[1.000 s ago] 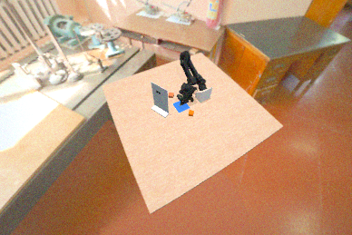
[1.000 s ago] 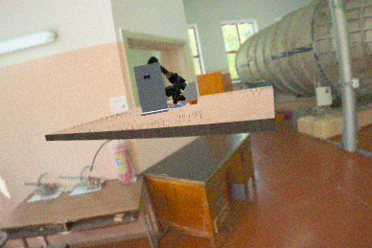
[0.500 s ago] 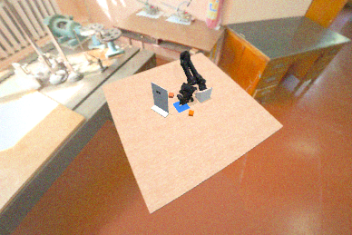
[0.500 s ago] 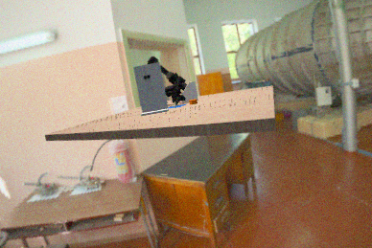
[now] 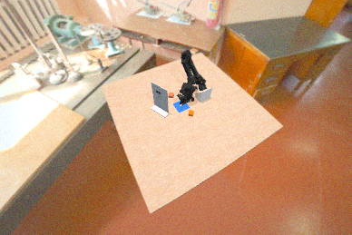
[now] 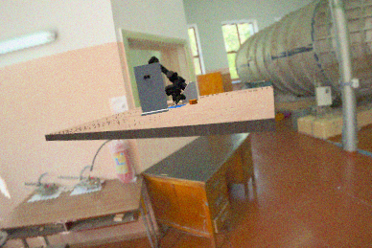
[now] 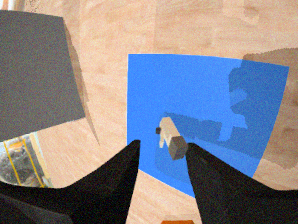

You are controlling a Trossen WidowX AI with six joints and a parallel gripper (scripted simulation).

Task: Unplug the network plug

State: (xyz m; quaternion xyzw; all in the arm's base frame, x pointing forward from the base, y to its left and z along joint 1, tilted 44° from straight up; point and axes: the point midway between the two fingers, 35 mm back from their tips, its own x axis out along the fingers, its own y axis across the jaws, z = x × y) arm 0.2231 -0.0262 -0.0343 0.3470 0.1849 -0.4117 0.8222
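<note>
Now: gripper tip 1 cm above the network plug. From my gripper tip the other things lie so: brown-red cube 3 cm ahead, 15 cm to the right, 1 cm below; then orange cube 3 cm behind, 12 cm to the left, 1 cm below; then blue marked square 2 cm below.
</note>
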